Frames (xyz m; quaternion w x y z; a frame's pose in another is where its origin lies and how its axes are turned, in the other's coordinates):
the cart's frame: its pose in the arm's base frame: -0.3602 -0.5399 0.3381 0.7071 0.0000 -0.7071 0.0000
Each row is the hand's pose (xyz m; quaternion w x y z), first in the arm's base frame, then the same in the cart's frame.
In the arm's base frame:
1: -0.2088 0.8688 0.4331 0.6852 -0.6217 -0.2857 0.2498
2: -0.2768 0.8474 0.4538 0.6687 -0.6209 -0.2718 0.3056
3: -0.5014 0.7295 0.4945 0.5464 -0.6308 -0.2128 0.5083
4: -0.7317 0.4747 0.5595 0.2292 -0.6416 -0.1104 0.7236
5: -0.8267 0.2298 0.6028 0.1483 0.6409 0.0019 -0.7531
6: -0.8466 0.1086 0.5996 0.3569 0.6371 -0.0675 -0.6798
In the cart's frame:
1: 0.0950 1.4087 -0.1514 0.6865 -0.2630 0.2825 0.6162
2: 0.1157 1.3873 -0.0834 0.6651 -0.2230 0.2807 0.6552
3: 0.1564 1.2694 0.1412 0.5368 -0.0866 0.2359 0.8054
4: 0.2214 1.0146 0.3715 0.2401 0.0580 0.0840 0.9654
5: 0.2647 0.7697 0.4665 0.1035 -0.0793 0.1062 -0.9858
6: 0.2615 0.6485 0.4864 0.3001 -0.0302 0.2046 -0.9312

